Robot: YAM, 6 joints.
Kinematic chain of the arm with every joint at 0, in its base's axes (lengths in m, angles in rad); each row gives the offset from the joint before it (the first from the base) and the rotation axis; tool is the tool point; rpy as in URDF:
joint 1: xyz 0 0 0.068 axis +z
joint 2: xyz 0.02 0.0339 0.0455 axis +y
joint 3: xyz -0.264 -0.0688 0 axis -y
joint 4: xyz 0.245 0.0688 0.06 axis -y
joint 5: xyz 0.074 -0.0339 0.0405 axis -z
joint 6: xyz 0.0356 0 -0.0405 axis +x
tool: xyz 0 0 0 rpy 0 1.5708 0
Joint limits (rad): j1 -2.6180..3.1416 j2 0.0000..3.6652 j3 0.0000..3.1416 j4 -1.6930..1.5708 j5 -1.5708..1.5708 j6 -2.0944..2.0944
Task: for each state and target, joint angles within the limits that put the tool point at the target. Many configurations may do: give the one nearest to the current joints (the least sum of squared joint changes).
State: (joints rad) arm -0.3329 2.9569 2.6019 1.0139 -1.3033 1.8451
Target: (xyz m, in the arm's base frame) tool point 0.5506 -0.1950 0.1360
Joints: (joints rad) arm -0.4007 2.9754 2.4465 1.2227 -1.4244 1.8451
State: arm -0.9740 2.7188 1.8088 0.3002 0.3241 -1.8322
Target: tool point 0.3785 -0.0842 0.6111
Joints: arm -0.2014 2.0537 2.5843 0.4104 0.1917 -1.8322
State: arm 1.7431 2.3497 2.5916 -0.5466 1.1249 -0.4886
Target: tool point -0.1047 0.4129 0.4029
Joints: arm 1.8962 1.9999 2.1971 -0.9112 1.1721 -0.4886
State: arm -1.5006 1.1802 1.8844 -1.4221 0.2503 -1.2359
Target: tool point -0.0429 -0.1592 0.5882
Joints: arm -1.7702 1.3358 2.2634 -1.0583 0.2997 -1.2359
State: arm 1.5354 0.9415 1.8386 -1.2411 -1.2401 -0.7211
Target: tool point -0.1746 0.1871 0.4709
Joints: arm 2.1897 1.4408 1.8404 -1.0974 -1.2398 -0.7211
